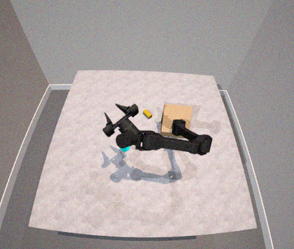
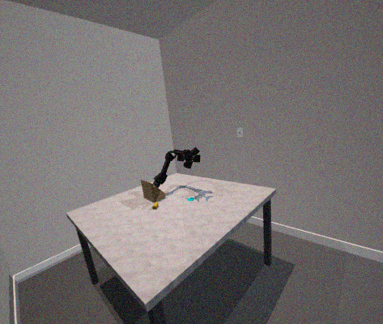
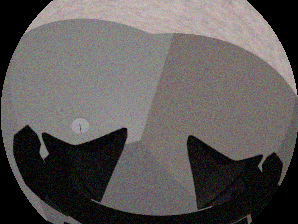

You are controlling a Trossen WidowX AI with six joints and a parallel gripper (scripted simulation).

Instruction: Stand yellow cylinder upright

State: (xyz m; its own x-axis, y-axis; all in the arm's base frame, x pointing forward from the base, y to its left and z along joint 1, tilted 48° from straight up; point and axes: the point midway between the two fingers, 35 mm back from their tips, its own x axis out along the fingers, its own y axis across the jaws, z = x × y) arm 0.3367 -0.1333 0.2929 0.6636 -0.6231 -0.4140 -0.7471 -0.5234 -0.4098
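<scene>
My gripper tip is now 340 mm above the yellow tall cylinder, 240 mm to the left of it and 200 mm past it. Round my gripper tip: cyan circle 360 mm below, 50 mm behind, 20 mm to the left.
</scene>
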